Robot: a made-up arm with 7 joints.
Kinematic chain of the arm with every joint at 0, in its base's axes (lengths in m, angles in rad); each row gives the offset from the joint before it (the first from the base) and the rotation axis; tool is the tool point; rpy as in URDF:
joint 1: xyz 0 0 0.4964 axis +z
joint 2: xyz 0 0 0 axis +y
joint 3: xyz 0 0 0.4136 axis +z
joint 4: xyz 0.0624 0 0 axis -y
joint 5: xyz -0.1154 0 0.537 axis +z
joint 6: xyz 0 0 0 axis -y
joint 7: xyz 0.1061 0 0 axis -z
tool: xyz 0 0 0 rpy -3.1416 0 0
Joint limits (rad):
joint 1: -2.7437..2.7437
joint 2: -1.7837..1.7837
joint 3: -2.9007..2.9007
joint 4: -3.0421..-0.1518
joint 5: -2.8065..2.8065
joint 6: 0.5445..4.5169
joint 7: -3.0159..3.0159
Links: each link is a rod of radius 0.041 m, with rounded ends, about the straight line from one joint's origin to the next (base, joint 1, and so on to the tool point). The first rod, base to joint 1, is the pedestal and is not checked.
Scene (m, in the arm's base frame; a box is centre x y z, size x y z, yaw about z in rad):
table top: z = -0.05
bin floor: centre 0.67 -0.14 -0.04 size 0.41 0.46 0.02 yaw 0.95
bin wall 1: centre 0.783 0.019 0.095 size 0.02 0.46 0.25 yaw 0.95
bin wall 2: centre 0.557 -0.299 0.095 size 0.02 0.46 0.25 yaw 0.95
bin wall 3: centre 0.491 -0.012 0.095 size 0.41 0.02 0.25 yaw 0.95
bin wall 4: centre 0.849 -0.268 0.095 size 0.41 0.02 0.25 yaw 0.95
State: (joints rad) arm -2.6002 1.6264 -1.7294 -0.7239 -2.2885 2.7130 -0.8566
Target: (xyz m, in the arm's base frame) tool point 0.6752 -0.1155 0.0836
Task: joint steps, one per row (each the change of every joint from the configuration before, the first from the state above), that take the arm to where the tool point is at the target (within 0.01 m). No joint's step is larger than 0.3 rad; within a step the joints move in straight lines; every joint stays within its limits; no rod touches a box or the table.
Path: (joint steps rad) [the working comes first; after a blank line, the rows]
Joints at the target: -0.5022 1.2961 0.2371 -1.4866 -2.2291 2.9871 -0.8566
Straight joint move there: touches bin wall 2.

1: 0.2443 -0.1922 0.2223 -0.0200 0.1381 0.0983 -0.1924
2: 0.2443 -0.1921 0.2224 -0.0201 0.1382 0.0983 -0.1925
3: 0.2443 -0.1922 0.2223 -0.0200 0.1381 0.0983 -0.1924
4: 0.2443 -0.1922 0.2224 -0.0200 0.1382 0.0983 -0.1924
5: 0.2443 -0.1921 0.2223 -0.0200 0.1381 0.0983 -0.1924
6: 0.2024 0.0392 0.2361 -0.2323 -0.1727 -0.0064 0.2405
7: 0.2024 0.0393 0.2361 -0.2323 -0.1728 -0.0064 0.2405
8: 0.2025 0.0393 0.2361 -0.2323 -0.1728 -0.0064 0.2406
9: 0.2024 0.0393 0.2361 -0.2323 -0.1728 -0.0064 0.2405
10: 0.0334 0.2367 -0.0448 0.1333 0.0299 -0.0959 0.0000
11: 0.0334 0.2367 -0.0448 0.1333 0.0299 -0.0959 0.0000

